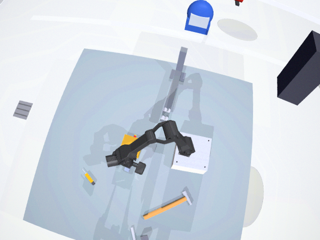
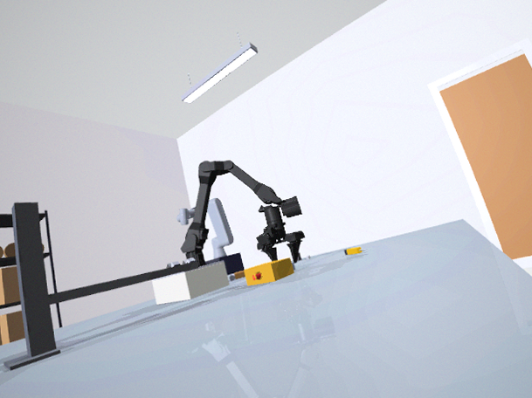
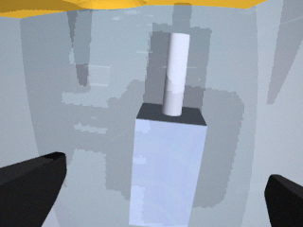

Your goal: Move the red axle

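My gripper tip is 2 cm to the left of the grey block and 1 cm above it. The rest, counted from my gripper tip: yellow beam 12 cm to the right, 2 cm ahead; yellow tool 20 cm ahead, 14 cm to the left, 1 cm below.
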